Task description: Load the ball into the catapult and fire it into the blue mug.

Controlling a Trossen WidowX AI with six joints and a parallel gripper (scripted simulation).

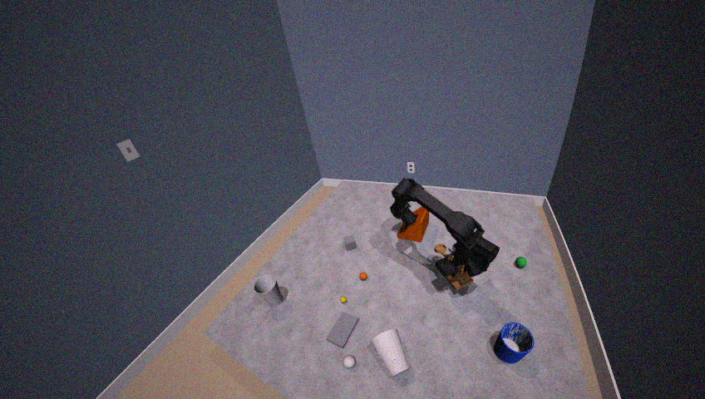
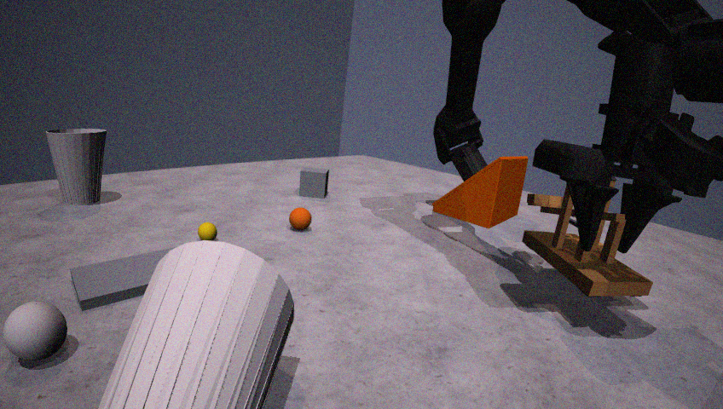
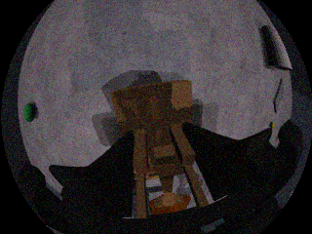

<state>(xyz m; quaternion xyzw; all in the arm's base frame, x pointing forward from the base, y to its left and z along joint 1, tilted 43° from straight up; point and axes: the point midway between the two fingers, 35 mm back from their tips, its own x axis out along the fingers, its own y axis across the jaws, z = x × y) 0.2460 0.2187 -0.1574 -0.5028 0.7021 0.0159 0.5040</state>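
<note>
Now: gripper tip 10 cm short of the orange ball, 37 cm to the left of it and 5 cm above it. The rest, counted from my gripper tip: green ball: 17 cm behind, 24 cm to the left, 5 cm below; blue mug: 20 cm ahead, 20 cm to the left, 4 cm below; wooden catapult: 6 cm behind, 4 cm to the right, 2 cm above.
</note>
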